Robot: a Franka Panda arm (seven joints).
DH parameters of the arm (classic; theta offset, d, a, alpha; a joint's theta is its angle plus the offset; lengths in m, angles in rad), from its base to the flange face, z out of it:
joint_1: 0 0.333 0 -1.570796
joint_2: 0 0 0 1.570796
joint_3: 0 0.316 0.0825 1.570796
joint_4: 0 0 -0.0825 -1.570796
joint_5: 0 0.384 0 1.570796
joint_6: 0 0 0.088 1.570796
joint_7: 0 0.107 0 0
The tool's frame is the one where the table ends.
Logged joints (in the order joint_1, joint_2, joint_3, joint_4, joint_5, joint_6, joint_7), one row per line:
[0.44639, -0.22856, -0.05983, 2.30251, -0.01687, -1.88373, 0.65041]
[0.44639, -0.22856, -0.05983, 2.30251, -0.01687, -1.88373, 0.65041]
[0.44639, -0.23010, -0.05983, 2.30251, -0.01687, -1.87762, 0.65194]
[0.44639, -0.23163, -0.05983, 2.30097, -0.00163, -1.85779, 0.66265]
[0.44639, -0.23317, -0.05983, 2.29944, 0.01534, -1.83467, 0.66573]
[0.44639, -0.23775, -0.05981, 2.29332, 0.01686, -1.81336, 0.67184]
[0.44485, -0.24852, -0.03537, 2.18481, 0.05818, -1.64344, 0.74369]
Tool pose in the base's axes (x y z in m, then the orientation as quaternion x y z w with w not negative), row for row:
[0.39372, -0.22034, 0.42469, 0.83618, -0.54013, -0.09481, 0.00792]
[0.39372, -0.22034, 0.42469, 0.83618, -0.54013, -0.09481, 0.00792]
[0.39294, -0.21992, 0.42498, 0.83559, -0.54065, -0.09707, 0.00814]
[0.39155, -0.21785, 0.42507, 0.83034, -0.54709, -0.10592, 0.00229]
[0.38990, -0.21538, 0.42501, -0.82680, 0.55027, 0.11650, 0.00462]
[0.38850, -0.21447, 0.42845, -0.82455, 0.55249, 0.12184, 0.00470]
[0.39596, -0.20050, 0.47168, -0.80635, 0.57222, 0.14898, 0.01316]
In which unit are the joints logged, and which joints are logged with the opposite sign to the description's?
The joints are logged in radians. Opposite sign: joint_1, joint_4, joint_6.
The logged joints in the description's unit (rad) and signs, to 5 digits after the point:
[-0.44639, -0.22856, -0.05983, -2.30251, -0.01687, 1.88373, 0.65041]
[-0.44639, -0.22856, -0.05983, -2.30251, -0.01687, 1.88373, 0.65041]
[-0.44639, -0.23010, -0.05983, -2.30251, -0.01687, 1.87762, 0.65194]
[-0.44639, -0.23163, -0.05983, -2.30097, -0.00163, 1.85779, 0.66265]
[-0.44639, -0.23317, -0.05983, -2.29944, 0.01534, 1.83467, 0.66573]
[-0.44639, -0.23775, -0.05981, -2.29332, 0.01686, 1.81336, 0.67184]
[-0.44485, -0.24852, -0.03537, -2.18481, 0.05818, 1.64344, 0.74369]

